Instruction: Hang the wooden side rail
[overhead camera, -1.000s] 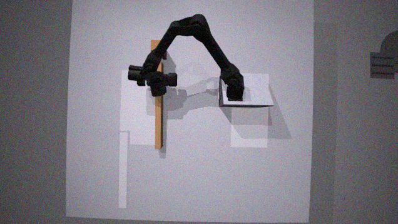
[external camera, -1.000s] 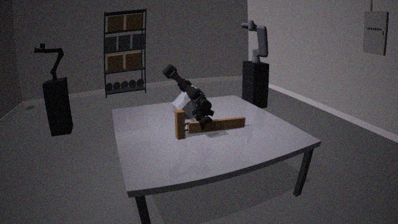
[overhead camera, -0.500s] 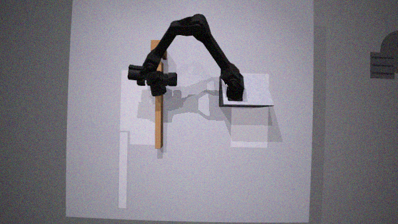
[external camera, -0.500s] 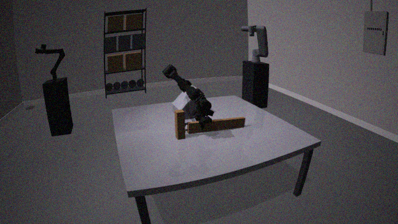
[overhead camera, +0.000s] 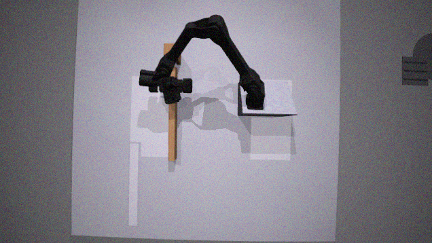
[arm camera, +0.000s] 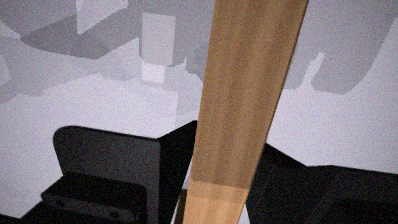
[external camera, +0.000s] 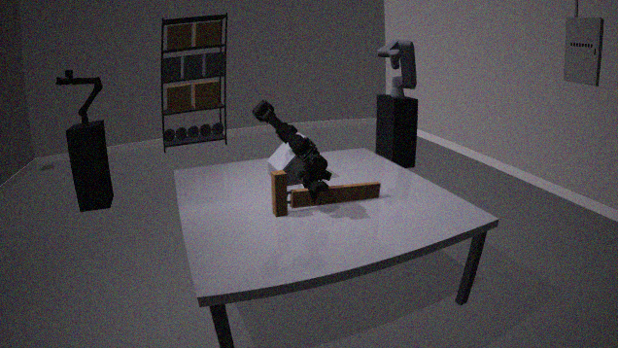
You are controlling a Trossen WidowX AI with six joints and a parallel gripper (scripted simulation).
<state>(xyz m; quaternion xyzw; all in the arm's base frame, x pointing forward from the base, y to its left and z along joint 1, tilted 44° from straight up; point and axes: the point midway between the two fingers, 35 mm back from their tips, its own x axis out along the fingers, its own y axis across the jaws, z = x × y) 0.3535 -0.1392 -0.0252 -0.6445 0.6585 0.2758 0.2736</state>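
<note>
The wooden headboard post is 14 cm to the right of my gripper tip and 4 cm above it.
</note>
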